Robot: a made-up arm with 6 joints. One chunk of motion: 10 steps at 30 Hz.
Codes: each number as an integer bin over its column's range. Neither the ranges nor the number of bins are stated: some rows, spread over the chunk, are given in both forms.
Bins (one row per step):
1: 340 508 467 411 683 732
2: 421 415 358 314 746 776
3: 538 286 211 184 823 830
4: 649 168 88 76 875 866
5: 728 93 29 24 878 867
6: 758 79 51 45 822 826
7: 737 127 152 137 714 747
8: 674 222 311 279 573 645
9: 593 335 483 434 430 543
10: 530 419 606 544 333 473
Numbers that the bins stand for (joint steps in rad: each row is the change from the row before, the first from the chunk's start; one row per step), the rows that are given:
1: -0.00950 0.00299 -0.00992 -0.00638 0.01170 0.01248
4: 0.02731 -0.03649 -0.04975 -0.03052 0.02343 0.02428
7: 0.03779 -0.04125 -0.04302 -0.02613 0.01360 0.01380
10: 0.01313 -0.00735 0.00469 0.00321 -0.00967 -0.01033
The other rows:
2: 0.00015 -0.00781 -0.02137 -0.01337 0.01555 0.01636
3: 0.01409 -0.02279 -0.03682 -0.02274 0.02025 0.02111
5: 0.03672 -0.04520 -0.05595 -0.03427 0.02361 0.02437
6: 0.04029 -0.04683 -0.05364 -0.03276 0.02019 0.02076
8: 0.03029 -0.03022 -0.02631 -0.01589 0.00499 0.00482
9: 0.02064 -0.01710 -0.00823 -0.00472 -0.00374 -0.00417

